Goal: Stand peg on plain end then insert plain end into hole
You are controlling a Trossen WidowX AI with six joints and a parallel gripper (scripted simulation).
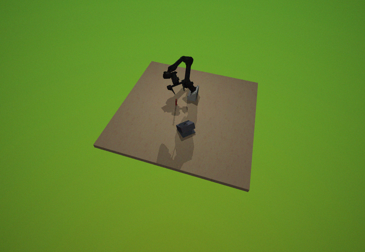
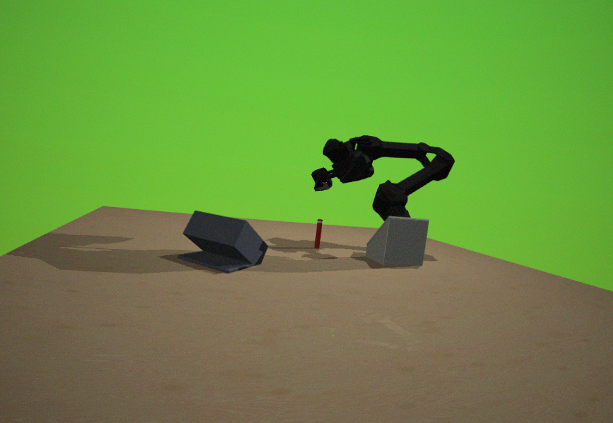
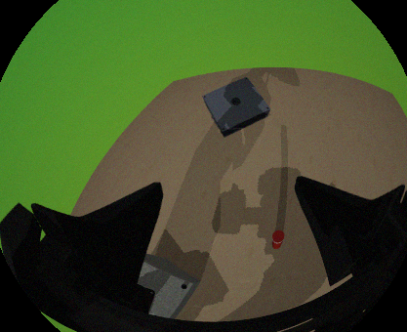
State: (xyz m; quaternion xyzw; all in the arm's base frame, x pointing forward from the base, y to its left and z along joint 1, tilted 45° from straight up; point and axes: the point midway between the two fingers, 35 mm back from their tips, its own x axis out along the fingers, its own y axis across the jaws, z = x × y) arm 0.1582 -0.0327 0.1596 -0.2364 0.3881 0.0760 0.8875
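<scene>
Right now my gripper tip is 1 cm past the red peg, 3 cm to the left of it and 12 cm above it. The rest, counted from my gripper tip: flat base plate (30 cm ahead, 12 cm to the left, 17 cm below); panel (28 cm ahead, 11 cm to the left, 13 cm below).
</scene>
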